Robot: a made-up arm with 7 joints. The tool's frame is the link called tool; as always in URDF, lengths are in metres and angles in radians.
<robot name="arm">
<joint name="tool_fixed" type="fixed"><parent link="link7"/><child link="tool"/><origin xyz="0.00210 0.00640 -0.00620" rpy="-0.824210 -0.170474 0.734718"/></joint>
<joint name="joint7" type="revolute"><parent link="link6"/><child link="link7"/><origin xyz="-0.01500 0.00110 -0.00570"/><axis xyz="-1 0 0"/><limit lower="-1.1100" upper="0.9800" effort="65" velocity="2.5"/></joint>
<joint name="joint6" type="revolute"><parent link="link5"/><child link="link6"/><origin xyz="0.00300 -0.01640 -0.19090"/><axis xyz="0 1 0"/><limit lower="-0.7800" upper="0.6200" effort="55" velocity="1.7"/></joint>
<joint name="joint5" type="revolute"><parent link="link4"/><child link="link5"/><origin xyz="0.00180 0.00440 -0.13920"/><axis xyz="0 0 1"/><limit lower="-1.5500" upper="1.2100" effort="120" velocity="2.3"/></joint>
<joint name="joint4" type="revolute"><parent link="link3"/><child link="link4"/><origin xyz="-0.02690 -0.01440 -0.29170"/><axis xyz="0 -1 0"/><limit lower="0.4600" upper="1.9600" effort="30" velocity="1.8"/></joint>
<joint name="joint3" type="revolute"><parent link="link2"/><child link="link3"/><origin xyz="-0.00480 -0.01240 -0.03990"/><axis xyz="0 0 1"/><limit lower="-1.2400" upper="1.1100" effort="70" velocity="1.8"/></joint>
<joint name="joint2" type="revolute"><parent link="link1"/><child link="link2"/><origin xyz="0.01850 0.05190 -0.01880"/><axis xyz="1 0 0"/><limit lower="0.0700" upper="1.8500" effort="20" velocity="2.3"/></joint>
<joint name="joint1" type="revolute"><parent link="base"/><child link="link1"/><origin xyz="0.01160 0.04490 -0.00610"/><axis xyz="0 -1 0"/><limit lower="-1.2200" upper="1.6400" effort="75" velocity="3.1"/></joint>
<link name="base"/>
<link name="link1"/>
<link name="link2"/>
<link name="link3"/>
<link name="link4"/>
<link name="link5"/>
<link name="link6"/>
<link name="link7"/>
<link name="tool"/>
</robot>
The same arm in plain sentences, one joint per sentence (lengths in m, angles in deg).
The arm has seven revolute joints in a row. What follows holds with every joint at zero, and every direction is one of the base frame's.
Joint 1 lies 0.0116 m along +x and 0.0449 m along +y and 0.0061 m along -z from the base frame's origin and rotates about -y, from -69.9 to 93.97 deg.
Joint 2 lies 0.0185 m along +x and 0.0519 m along +y and 0.0188 m along -z from joint 1 and rotates about +x, from 4.01 to 106 deg.
Joint 3 lies 0.0048 m along -x and 0.0124 m along -y and 0.0399 m along -z from joint 2 and rotates about +z, from -71.05 to 63.6 deg.
Joint 4 lies 0.0269 m along -x and 0.0144 m along -y and 0.2917 m along -z from joint 3 and rotates about -y, from 26.36 to 112.3 deg.
Joint 5 lies 0.0018 m along +x and 0.0044 m along +y and 0.1392 m along -z from joint 4 and rotates about +z, from -88.81 to 69.33 deg.
Joint 6 lies 0.003 m along +x and 0.0164 m along -y and 0.1909 m along -z from joint 5 and rotates about +y, from -44.69 to 35.52 deg.
Joint 7 lies 0.015 m along -x and 0.0011 m along +y and 0.0057 m along -z from joint 6 and rotates about -x, from -63.6 to 56.15 deg.
The tool frame, which is the frame that the pose is given for, lies 0.0021 m along +x and 0.0064 m along +y and 0.0062 m along -z from joint 7; its axes are the base frame's turned by roll -47.22, pitch -9.77 and yaw 42.1 deg (as in URDF: about the fixed x, then y, then z).

